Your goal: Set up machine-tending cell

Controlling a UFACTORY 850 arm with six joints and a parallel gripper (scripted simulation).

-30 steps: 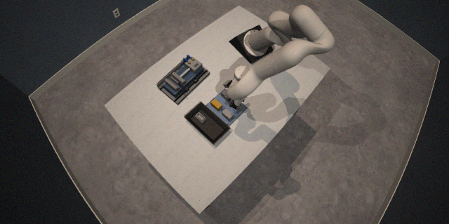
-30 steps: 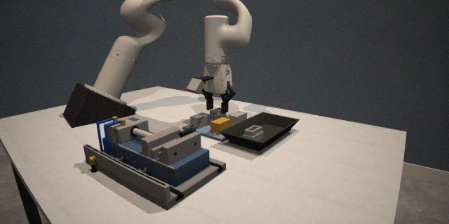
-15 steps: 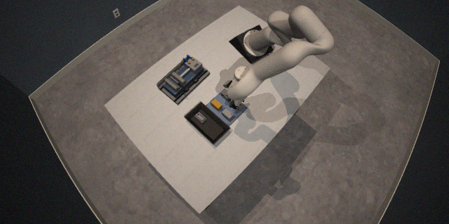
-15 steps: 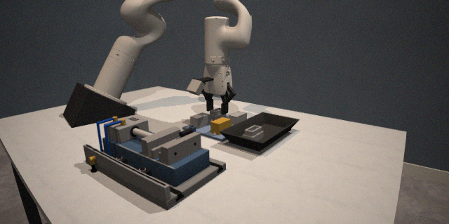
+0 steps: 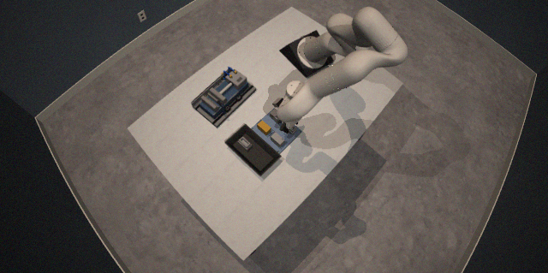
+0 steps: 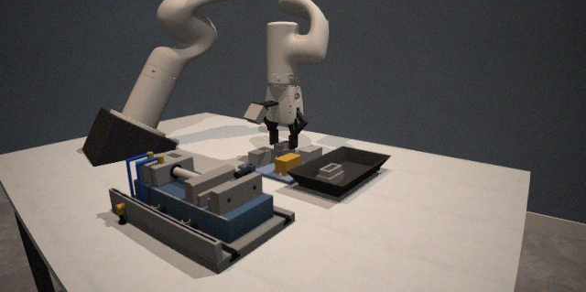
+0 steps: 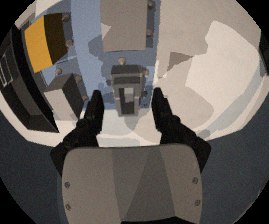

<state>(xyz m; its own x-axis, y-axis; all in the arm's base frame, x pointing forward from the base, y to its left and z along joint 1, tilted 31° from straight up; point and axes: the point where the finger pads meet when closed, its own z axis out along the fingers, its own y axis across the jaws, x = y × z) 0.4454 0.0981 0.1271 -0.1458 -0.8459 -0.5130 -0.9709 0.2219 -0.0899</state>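
Right now my hand is 10 cm to the left of the brass blank, 7 cm short of it and 2 cm above it. The rest, counted from my hand: grey rail (47 cm to the right, 4 cm ahead, 2 cm below); then vise (38 cm to the right, 5 cm ahead, 1 cm below).
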